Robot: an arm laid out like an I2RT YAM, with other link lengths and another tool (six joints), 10 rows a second.
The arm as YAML. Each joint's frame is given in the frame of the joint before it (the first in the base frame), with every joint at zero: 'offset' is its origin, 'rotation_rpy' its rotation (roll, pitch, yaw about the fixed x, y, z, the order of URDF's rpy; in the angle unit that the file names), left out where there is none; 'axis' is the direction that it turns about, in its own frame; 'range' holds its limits. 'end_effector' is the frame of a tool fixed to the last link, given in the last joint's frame.
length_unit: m
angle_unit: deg
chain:
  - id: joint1
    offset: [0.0, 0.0, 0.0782]
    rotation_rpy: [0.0, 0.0, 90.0]
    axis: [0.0, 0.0, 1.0]
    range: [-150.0, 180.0]
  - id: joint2
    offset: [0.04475, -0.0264, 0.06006]
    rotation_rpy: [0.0, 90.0, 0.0]
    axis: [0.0, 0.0, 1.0]
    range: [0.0, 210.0]
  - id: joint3
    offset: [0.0, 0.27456, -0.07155]
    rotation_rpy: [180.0, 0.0, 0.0]
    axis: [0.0, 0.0, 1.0]
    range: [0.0, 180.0]
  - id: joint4
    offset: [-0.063, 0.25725, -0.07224]
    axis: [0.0, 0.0, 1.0]
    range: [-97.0, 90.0]
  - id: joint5
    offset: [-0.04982, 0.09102, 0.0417]
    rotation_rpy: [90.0, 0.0, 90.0]
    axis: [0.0, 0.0, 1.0]
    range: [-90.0, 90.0]
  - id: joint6
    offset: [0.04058, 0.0, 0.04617]
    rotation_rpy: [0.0, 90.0, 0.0]
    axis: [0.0, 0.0, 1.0]
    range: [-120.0, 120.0]
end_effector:
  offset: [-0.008, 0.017, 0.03]
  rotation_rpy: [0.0, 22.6, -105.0]
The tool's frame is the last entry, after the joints.
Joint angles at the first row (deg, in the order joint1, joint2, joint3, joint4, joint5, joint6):
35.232, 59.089, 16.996, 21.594, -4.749, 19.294
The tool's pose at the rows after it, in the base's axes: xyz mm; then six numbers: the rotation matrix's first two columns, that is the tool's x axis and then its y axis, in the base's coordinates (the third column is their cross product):
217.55 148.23 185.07 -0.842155 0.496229 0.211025 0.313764 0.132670 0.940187
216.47 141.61 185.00 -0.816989 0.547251 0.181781 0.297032 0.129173 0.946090
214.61 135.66 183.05 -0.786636 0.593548 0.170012 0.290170 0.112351 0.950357
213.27 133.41 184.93 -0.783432 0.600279 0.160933 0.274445 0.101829 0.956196
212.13 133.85 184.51 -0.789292 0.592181 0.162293 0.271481 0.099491 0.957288
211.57 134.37 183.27 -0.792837 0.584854 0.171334 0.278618 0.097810 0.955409
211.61 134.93 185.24 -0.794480 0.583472 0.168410 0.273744 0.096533 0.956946
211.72 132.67 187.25 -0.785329 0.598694 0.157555 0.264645 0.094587 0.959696
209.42 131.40 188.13 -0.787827 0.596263 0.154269 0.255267 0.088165 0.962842
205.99 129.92 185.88 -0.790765 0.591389 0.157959 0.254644 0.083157 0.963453
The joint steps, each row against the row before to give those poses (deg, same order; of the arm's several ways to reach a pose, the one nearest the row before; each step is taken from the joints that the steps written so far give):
0.063, -1.872, -0.887, 0.319, 0.739, -0.097
-0.050, -1.405, -1.035, 0.322, 3.596, -0.417
0.037, -1.110, -1.306, 0.861, 3.328, 0.578
-0.090, -1.127, -0.615, 0.582, 0.537, -0.052
0.103, -0.226, -0.330, 0.368, -0.457, 0.039
-0.015, 0.067, -0.080, -0.119, -0.609, 0.309
0.120, -0.221, 0.217, -0.145, 0.064, -0.068
-0.133, -0.693, -0.039, -0.218, 1.043, -0.244
0.055, -1.195, -0.571, 0.061, -0.044, 0.005
0.097, -1.157, -0.973, 0.028, -0.255, 0.238

